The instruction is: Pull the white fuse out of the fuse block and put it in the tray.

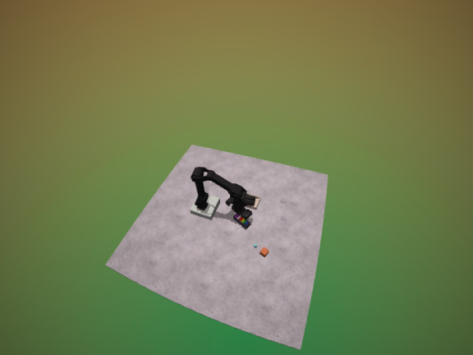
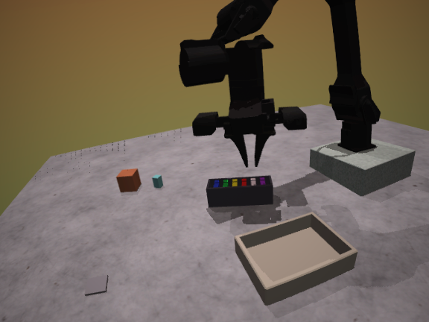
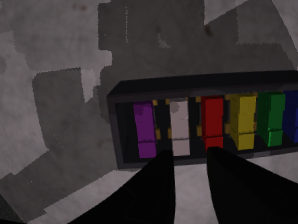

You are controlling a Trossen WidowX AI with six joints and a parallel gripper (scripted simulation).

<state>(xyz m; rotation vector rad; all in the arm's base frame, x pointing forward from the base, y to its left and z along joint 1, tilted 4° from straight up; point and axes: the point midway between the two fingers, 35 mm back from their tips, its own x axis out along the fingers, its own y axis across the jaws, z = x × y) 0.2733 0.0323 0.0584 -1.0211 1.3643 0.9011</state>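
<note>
Now: the white fuse 50 mm below my gripper tip. Round my gripper tip: tray (170 mm to the left, 70 mm below, 10 mm ahead); teal cube (180 mm ahead, 140 mm to the right, 60 mm below); orange cube (250 mm ahead, 160 mm to the right, 50 mm below).
</note>
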